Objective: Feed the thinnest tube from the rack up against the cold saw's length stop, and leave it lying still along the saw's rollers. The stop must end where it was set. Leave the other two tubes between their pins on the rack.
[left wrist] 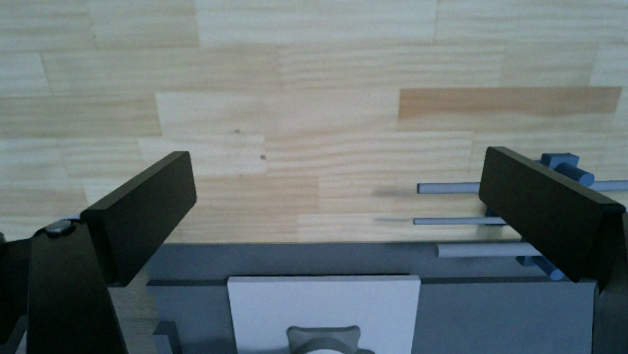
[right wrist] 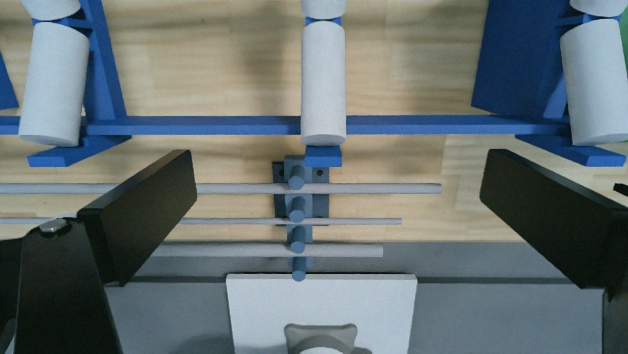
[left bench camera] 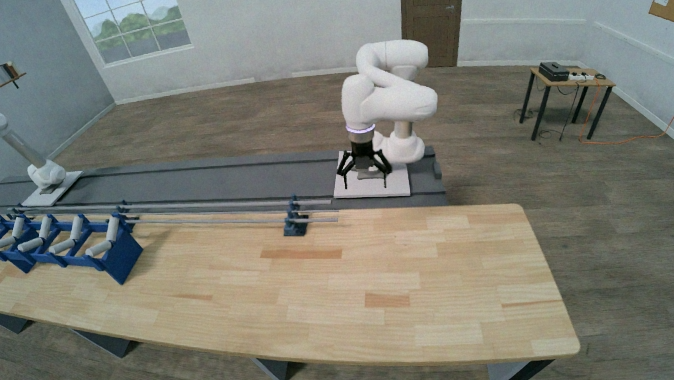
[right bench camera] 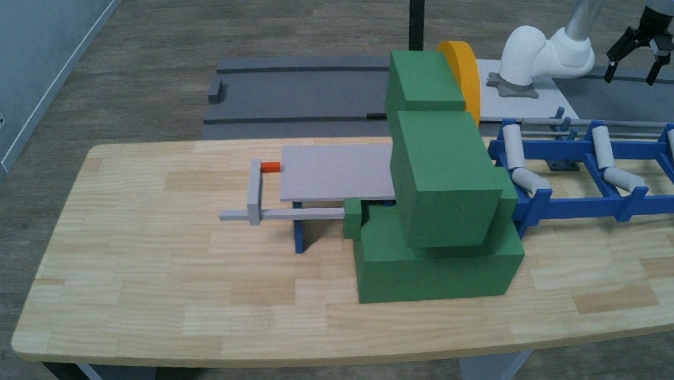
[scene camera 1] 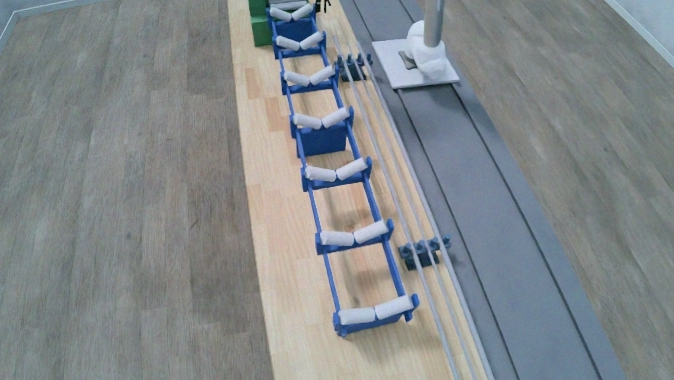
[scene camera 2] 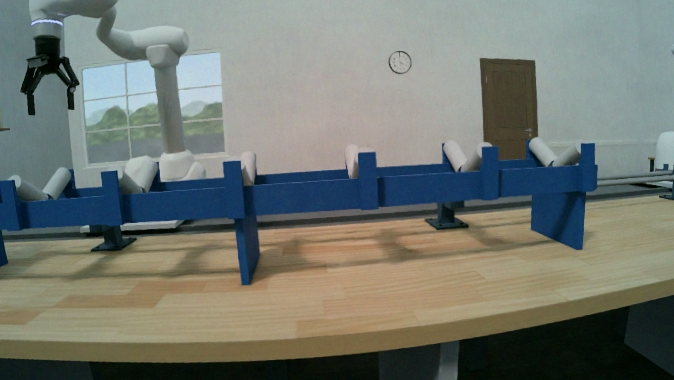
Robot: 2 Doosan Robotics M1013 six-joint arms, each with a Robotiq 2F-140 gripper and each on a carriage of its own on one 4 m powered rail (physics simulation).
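Note:
The thinnest tube (left wrist: 450,221) (right wrist: 350,221) lies on the rack (left bench camera: 295,231) (scene camera 1: 422,259) between a middle-width tube (left wrist: 450,188) (right wrist: 380,188) and the thickest tube (left wrist: 480,250) (right wrist: 345,250), all between pins. My left gripper (left bench camera: 365,187) (left wrist: 337,173) is open and empty, high beyond the tube ends in the left bench view. My right gripper (scene camera 2: 51,111) (right bench camera: 629,82) (right wrist: 337,174) is open and empty, high above the tubes' other ends. The length stop's grey arm (right bench camera: 254,192) with its red tip (right bench camera: 271,167) stands left of the green cold saw (right bench camera: 450,155). The saw hides part of its table.
The blue roller conveyor (scene camera 1: 322,142) (scene camera 2: 305,197) (right wrist: 225,125) with V-set rollers (scene camera 1: 320,174) (right bench camera: 514,145) runs beside the rack up to the saw. A grey outfeed plate (right bench camera: 335,172) lies between saw and stop. An orange wheel (right bench camera: 462,75) stands behind the saw.

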